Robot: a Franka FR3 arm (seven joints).
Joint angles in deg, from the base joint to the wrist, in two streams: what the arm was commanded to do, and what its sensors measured. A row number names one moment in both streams.
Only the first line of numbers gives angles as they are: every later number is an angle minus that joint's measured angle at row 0.
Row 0, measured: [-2.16 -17.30 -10.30 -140.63 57.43 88.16 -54.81]
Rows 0 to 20, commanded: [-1.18 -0.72 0.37 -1.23 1.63 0.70 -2.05]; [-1.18 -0.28 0.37 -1.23 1.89 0.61 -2.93]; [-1.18 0.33 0.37 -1.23 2.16 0.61 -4.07]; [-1.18 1.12 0.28 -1.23 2.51 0.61 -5.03]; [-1.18 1.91 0.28 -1.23 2.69 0.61 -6.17]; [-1.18 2.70 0.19 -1.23 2.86 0.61 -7.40]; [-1.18 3.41 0.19 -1.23 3.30 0.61 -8.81]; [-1.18 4.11 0.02 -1.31 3.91 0.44 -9.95]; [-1.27 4.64 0.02 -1.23 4.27 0.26 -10.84]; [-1.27 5.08 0.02 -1.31 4.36 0.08 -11.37]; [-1.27 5.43 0.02 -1.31 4.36 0.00 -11.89]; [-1.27 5.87 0.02 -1.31 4.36 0.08 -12.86]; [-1.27 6.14 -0.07 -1.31 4.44 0.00 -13.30]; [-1.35 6.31 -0.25 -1.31 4.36 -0.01 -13.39]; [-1.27 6.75 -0.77 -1.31 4.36 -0.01 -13.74]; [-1.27 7.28 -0.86 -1.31 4.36 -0.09 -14.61]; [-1.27 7.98 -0.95 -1.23 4.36 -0.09 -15.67]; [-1.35 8.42 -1.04 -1.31 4.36 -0.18 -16.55]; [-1.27 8.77 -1.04 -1.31 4.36 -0.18 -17.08]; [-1.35 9.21 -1.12 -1.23 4.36 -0.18 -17.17]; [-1.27 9.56 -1.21 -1.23 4.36 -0.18 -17.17]
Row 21, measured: [-0.55 8.26 -1.27 -0.72 3.00 0.07 -15.08]
